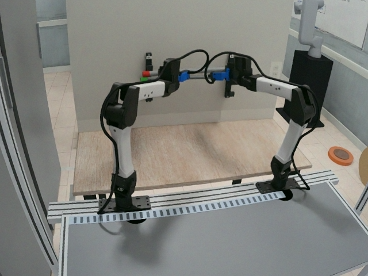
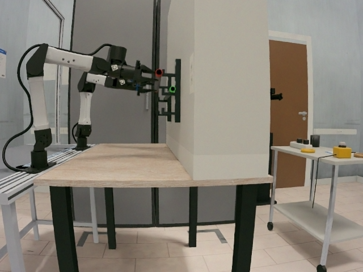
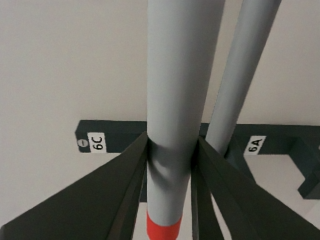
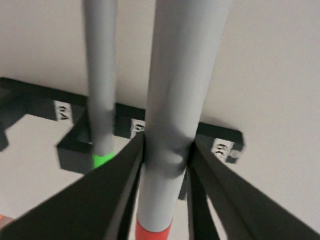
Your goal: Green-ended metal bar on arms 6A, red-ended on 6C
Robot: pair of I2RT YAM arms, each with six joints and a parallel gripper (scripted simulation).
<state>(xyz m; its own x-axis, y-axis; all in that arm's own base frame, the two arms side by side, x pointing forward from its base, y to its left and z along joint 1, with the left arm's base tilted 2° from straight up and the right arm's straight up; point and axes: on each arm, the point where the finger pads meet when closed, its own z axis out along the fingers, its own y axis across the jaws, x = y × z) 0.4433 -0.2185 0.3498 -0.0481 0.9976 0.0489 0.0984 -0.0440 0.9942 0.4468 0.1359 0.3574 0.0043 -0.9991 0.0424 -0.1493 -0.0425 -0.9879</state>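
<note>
Now: the red-ended bar 160 mm to the right of my left hand. The rest, counted from my left hand: beige wall panel 200 mm ahead, 120 mm to the right, 120 mm above; then wall socket 90 mm ahead, 630 mm to the right, 30 mm below; then green-ended bar 60 mm ahead, 150 mm to the right, 50 mm below.
</note>
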